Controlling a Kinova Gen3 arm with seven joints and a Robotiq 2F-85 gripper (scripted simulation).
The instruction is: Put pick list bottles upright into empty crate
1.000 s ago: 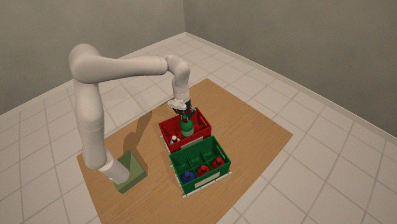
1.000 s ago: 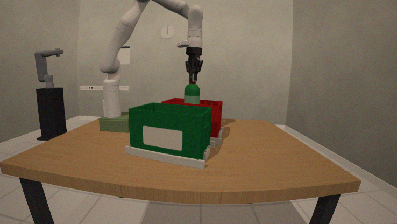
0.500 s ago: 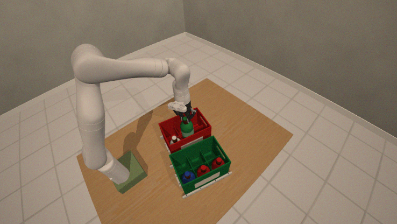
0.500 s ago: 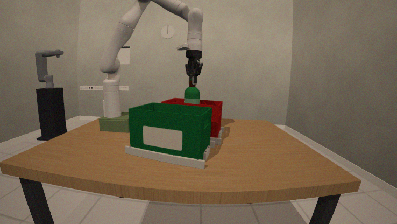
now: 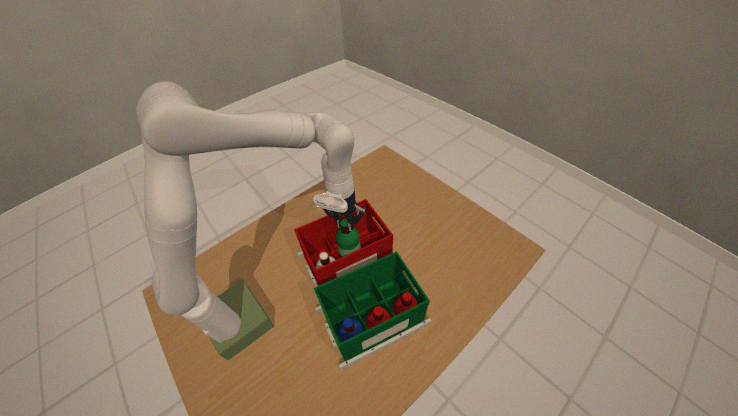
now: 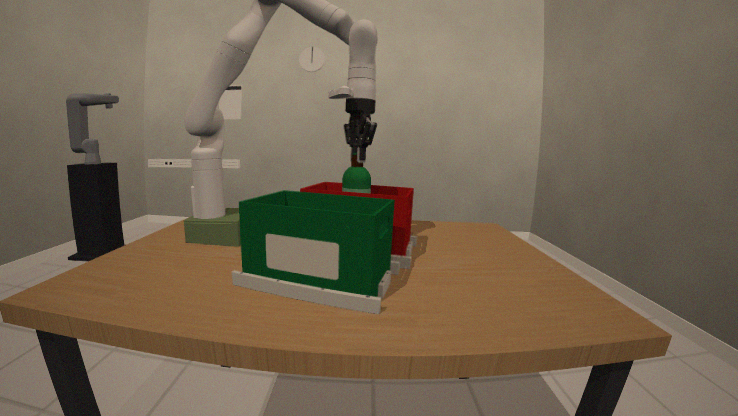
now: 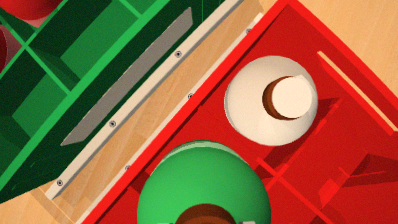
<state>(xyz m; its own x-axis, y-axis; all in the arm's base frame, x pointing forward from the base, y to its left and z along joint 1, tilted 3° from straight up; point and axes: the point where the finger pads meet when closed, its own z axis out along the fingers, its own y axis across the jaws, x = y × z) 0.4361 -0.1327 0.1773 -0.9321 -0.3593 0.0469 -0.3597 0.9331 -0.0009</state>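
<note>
The green-label bottle lies 7 cm below my hand. The rest, counted from my hand: green crate: 10 cm behind, 17 cm to the right, 18 cm below; red crate: 2 cm ahead, 4 cm to the left, 18 cm below; white-labelled bottle: 8 cm behind, 3 cm to the left, 18 cm below.
</note>
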